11 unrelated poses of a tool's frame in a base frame.
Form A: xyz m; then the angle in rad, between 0 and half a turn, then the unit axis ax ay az.
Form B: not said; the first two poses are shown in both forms.
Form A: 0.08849 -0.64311 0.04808 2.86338 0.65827 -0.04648 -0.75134
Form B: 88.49 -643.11 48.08 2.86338 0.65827 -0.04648 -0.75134
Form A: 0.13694 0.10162 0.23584 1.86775 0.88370 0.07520 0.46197
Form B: 136.94 101.62 235.84 1.86775 0.88370 0.07520 0.46197
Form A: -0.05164 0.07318 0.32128 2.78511 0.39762 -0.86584 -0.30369
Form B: -51.64 73.18 321.28 2.78511 0.39762 -0.86584 -0.30369
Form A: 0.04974 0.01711 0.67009 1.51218 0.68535 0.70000 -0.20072
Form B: 49.74 17.11 670.09 1.51218 0.68535 0.70000 -0.20072
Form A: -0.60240 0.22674 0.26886 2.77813 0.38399 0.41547 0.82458
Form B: -602.40 226.74 268.86 2.77813 0.38399 0.41547 0.82458
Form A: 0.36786 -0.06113 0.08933 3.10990 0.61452 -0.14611 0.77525
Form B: 367.86 -61.13 89.33 3.10990 0.61452 -0.14611 0.77525
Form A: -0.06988 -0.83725 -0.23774 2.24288 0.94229 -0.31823 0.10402
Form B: -69.88 -837.25 -237.74 2.24288 0.94229 -0.31823 0.10402
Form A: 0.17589 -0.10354 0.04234 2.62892 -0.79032 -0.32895 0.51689
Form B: 175.89 -103.54 42.34 2.62892 -0.79032 -0.32895 0.51689
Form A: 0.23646 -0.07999 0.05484 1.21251 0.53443 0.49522 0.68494
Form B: 236.46 -79.99 54.84 1.21251 0.53443 0.49522 0.68494
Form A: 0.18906 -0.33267 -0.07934 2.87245 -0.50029 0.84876 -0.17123
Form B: 189.06 -332.67 -79.34 2.87245 -0.50029 0.84876 -0.17123
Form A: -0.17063 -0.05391 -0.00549 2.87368 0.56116 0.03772 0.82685
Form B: -170.63 -53.91 -5.49 2.87368 0.56116 0.03772 0.82685
